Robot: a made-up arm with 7 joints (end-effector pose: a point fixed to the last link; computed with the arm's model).
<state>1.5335 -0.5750 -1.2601 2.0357 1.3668 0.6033 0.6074</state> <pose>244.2 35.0 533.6 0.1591 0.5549 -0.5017 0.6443</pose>
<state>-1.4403 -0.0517 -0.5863 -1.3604 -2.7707 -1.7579 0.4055</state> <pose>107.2 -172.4 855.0 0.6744 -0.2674 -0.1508 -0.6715</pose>
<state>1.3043 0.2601 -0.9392 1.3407 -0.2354 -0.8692 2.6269</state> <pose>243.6 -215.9 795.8 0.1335 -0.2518 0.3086 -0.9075</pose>
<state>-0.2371 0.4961 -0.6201 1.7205 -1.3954 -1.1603 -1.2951</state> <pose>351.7 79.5 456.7 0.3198 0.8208 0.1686 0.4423</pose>
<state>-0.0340 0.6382 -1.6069 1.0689 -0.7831 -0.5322 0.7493</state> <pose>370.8 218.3 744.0 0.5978 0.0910 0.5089 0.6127</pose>
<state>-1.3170 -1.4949 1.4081 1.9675 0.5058 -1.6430 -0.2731</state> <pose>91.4 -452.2 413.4 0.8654 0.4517 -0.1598 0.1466</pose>
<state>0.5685 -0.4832 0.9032 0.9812 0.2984 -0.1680 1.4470</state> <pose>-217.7 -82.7 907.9 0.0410 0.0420 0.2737 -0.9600</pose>
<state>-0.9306 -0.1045 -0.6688 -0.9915 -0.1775 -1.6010 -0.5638</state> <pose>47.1 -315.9 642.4 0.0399 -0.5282 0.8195 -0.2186</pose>
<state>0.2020 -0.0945 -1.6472 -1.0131 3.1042 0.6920 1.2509</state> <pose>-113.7 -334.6 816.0 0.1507 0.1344 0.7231 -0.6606</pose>
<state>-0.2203 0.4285 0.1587 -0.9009 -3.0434 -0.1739 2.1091</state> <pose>-3.9 13.6 1000.7 0.8624 -0.0554 -0.1912 0.4654</pose>
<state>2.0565 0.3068 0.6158 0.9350 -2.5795 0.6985 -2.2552</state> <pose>-219.1 -273.8 815.2 0.3535 0.0906 -0.4030 0.8393</pose>
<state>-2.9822 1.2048 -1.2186 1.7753 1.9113 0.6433 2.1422</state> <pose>-344.9 -191.1 301.1 0.2694 0.4408 -0.8492 0.1097</pose>
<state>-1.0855 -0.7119 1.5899 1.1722 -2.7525 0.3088 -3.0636</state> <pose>113.3 -438.7 705.5 0.8639 0.2425 0.3419 -0.2792</pose>
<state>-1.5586 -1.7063 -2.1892 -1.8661 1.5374 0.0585 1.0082</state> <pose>341.9 -288.2 439.1 0.3787 0.3892 0.2338 0.8065</pose>
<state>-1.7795 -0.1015 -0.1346 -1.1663 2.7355 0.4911 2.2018</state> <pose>171.4 -388.6 744.0 0.1284 -0.3429 0.6923 -0.6219</pose>
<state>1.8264 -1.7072 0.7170 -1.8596 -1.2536 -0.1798 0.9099</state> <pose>220.2 154.4 -41.8 0.3777 0.8409 0.3873 -0.0134</pose>
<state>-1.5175 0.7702 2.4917 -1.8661 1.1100 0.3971 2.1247</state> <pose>-193.6 387.9 349.9 0.0375 0.6982 -0.4262 -0.5740</pose>
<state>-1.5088 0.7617 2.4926 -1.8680 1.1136 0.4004 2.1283</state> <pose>-190.2 388.8 353.1 0.0318 0.6982 -0.4237 -0.5762</pose>
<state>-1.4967 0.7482 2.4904 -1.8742 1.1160 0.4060 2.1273</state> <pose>-186.5 388.4 357.9 0.0273 0.6965 -0.4224 -0.5795</pose>
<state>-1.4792 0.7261 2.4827 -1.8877 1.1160 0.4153 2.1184</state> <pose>-182.2 385.9 365.5 0.0251 0.6921 -0.4229 -0.5844</pose>
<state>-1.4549 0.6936 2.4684 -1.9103 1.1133 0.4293 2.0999</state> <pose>-177.4 380.4 376.1 0.0256 0.6847 -0.4256 -0.5911</pose>
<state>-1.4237 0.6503 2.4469 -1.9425 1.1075 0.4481 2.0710</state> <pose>-172.4 371.5 389.4 0.0293 0.6746 -0.4303 -0.5991</pose>
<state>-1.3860 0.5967 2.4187 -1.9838 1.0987 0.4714 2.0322</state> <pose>-167.4 358.9 404.4 0.0357 0.6624 -0.4367 -0.6077</pose>
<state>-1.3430 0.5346 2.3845 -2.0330 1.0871 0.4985 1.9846</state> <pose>-163.0 342.7 419.6 0.0446 0.6491 -0.4447 -0.6156</pose>
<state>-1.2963 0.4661 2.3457 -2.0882 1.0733 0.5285 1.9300</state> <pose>-159.5 323.4 433.6 0.0555 0.6359 -0.4538 -0.6218</pose>
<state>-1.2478 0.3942 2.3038 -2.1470 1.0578 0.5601 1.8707</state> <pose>-157.4 302.0 445.2 0.0674 0.6236 -0.4641 -0.6255</pose>
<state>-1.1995 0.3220 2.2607 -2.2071 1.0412 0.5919 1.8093</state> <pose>-156.5 279.7 453.2 0.0796 0.6128 -0.4758 -0.6259</pose>
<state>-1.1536 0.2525 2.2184 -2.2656 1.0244 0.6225 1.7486</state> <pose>-156.6 257.8 457.7 0.0911 0.6036 -0.4886 -0.6234</pose>
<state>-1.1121 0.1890 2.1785 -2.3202 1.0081 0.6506 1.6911</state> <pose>-157.6 237.7 458.8 0.1017 0.5960 -0.5021 -0.6183</pose>
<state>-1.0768 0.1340 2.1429 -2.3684 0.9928 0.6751 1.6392</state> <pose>-158.9 220.1 457.6 0.1109 0.5895 -0.5156 -0.6118</pose>
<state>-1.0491 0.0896 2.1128 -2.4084 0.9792 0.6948 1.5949</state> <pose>-160.3 205.8 455.0 0.1189 0.5841 -0.5282 -0.6047</pose>
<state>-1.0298 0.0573 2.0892 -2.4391 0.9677 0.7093 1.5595</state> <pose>-161.6 195.0 451.9 0.1259 0.5795 -0.5391 -0.5981</pose>
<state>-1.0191 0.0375 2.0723 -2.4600 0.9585 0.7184 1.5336</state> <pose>-162.8 187.5 449.3 0.1323 0.5759 -0.5474 -0.5926</pose>
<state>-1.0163 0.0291 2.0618 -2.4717 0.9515 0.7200 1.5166</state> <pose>-163.7 183.2 447.1 0.1376 0.5734 -0.5538 -0.5880</pose>
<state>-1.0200 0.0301 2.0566 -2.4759 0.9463 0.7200 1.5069</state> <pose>-164.8 181.2 446.0 0.1435 0.5713 -0.5572 -0.5853</pose>
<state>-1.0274 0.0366 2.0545 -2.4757 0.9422 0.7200 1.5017</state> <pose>-166.1 180.5 445.6 0.1501 0.5695 -0.5587 -0.5840</pose>
